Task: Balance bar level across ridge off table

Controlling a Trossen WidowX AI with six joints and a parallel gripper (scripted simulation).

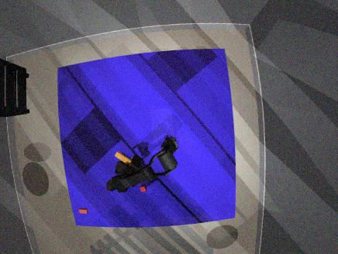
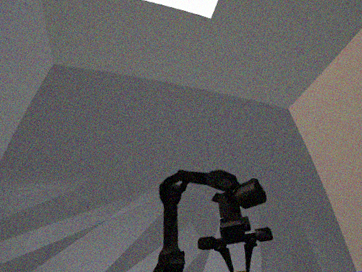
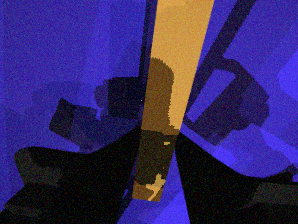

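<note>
The yellow bar is 20 mm to the right of my gripper tip and 20 mm ahead of it. Round my gripper tip: flat red piece 490 mm ahead, 380 mm to the left, 60 mm below.
</note>
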